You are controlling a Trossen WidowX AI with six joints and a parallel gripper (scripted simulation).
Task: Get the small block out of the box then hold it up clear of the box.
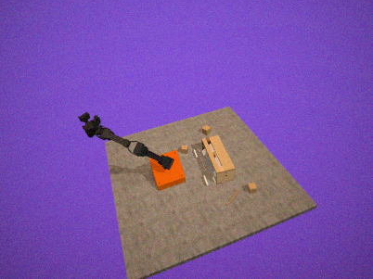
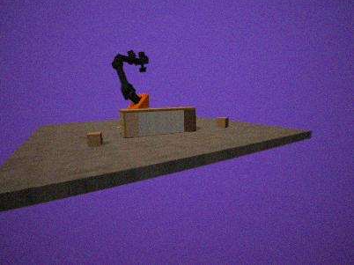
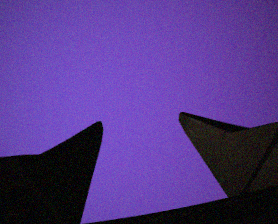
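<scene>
Now: gripper tip 810 mm short of the tan box, 410 mm to the left of it and 470 mm above it. The rest, counted from my gripper tip: tan block (830 mm ahead, 390 mm to the right, 440 mm below); thin brown stick (770 mm ahead, 750 mm to the right, 530 mm below).
</scene>
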